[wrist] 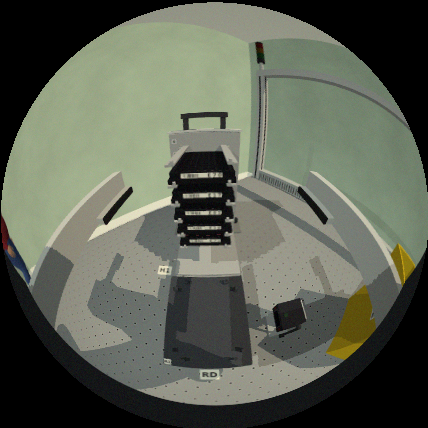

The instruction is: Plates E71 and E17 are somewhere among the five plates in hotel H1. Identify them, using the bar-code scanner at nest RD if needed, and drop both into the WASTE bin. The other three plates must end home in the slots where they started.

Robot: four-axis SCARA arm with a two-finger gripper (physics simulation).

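Frame: origin at the arm's base, x ahead, y left, z up, level; metres.
Seen in the pictures: gripper, between the fingertips: (214, 174).
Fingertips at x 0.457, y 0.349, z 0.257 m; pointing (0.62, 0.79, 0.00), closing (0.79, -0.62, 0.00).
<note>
A point is followed by its place in that frame.
Hotel H1 (207, 140) @[x 0.565, y 0.510, z 0.257 m] stands ahead in the wrist view, a grey back panel with a dark top handle. It holds five black plates, one above another: the top plate (202, 162) @[x 0.510, y 0.445, z 0.235 m], the second (202, 195) @[x 0.485, y 0.411, z 0.202 m], the third (201, 213) @[x 0.483, y 0.412, z 0.174 m], the fourth (202, 228) @[x 0.483, y 0.412, z 0.146 m] and the lowest (204, 241) @[x 0.484, y 0.411, z 0.117 m]. Each has a white front label with a bar code and blurred characters; I cannot read the codes surely. My gripper (214, 174) @[x 0.457, y 0.349, z 0.256 m] is open and empty, its fingers wide to both sides of the stack. Nest RD (210, 320) @[x 0.417, y 0.309, z 0.073 m] is a dark, bare platform before the hotel. The yellow WASTE bin (352, 325) @[x 0.568, y 0.072, z 0.073 m] shows partly at lower right.
A small black bar-code scanner (290, 315) @[x 0.498, y 0.229, z 0.095 m] stands on a stand right of the nest. The RD tag (209, 374) @[x 0.349, y 0.226, z 0.013 m] lies before the nest, and the H1 tag (164, 270) @[x 0.409, y 0.473, z 0.013 m] by the hotel's base. A signal light (260, 52) @[x 1.010, y 0.690, z 0.752 m] tops a post behind right. Part of a person (17, 262) shows at the left edge.
</note>
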